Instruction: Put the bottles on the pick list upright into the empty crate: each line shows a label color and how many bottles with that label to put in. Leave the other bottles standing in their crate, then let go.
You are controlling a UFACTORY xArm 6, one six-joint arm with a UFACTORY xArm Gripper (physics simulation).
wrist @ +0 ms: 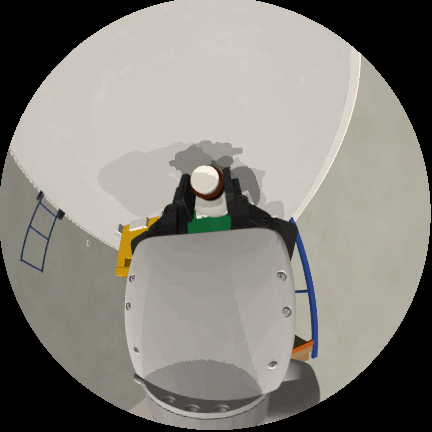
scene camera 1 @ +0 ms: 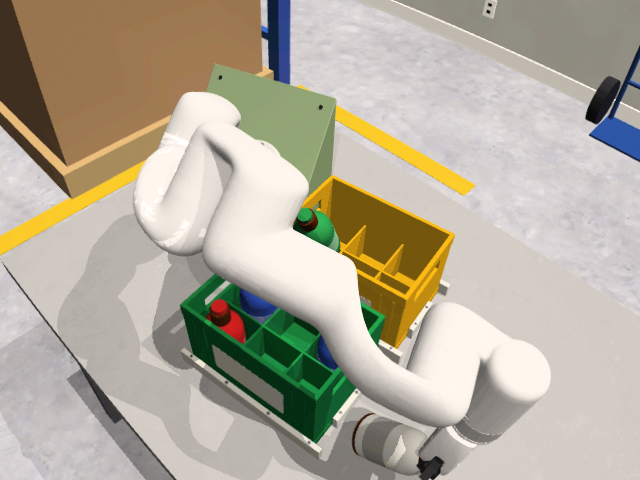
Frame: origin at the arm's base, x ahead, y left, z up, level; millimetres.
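Seen in the pictures: gripper, fingertip midpoint: [wrist: 207,180] [scene camera 1: 433,461].
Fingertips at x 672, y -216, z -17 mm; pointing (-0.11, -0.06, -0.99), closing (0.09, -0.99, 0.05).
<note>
A point is followed by its place in that frame.
My gripper [scene camera 1: 427,462] @[y -216, x 672, z -17 mm] [wrist: 207,180] @[y -216, x 672, z -17 mm] is shut on the neck of a grey-white bottle [scene camera 1: 385,441] @[y -242, x 600, z -21 mm] [wrist: 210,206] @[y -215, x 642, z -4 mm] with a brown band and white cap. The bottle is tipped well over, outside the green crate's near right corner; whether it touches the table is unclear. The green crate [scene camera 1: 201,338] @[y -342, x 273, z -5 mm] [wrist: 209,225] @[y -202, x 488, z -59 mm] holds a red bottle [scene camera 1: 227,324] @[y -299, x 290, z 13 mm], a blue bottle [scene camera 1: 255,303] @[y -228, x 276, z -6 mm] and another blue bottle [scene camera 1: 326,353] @[y -206, x 432, z -7 mm], partly behind the arm. The yellow crate [scene camera 1: 391,315] @[y -72, x 456, z -2 mm] [wrist: 131,245] holds a green bottle [scene camera 1: 321,229] @[y -74, x 278, z 77 mm] upright; its right compartments look empty. The pick list does not show.
Pale rails [scene camera 1: 267,413] @[y -325, x 418, z -85 mm] with screws edge the green crate. The arm passes over both crates and hides parts of them. A green sloped block [scene camera 1: 289,113] @[y 95, x 1, z 104 mm] stands behind the arm, a large brown box [scene camera 1: 149,56] at the back left, and a blue hand truck [scene camera 1: 622,135] at the right.
</note>
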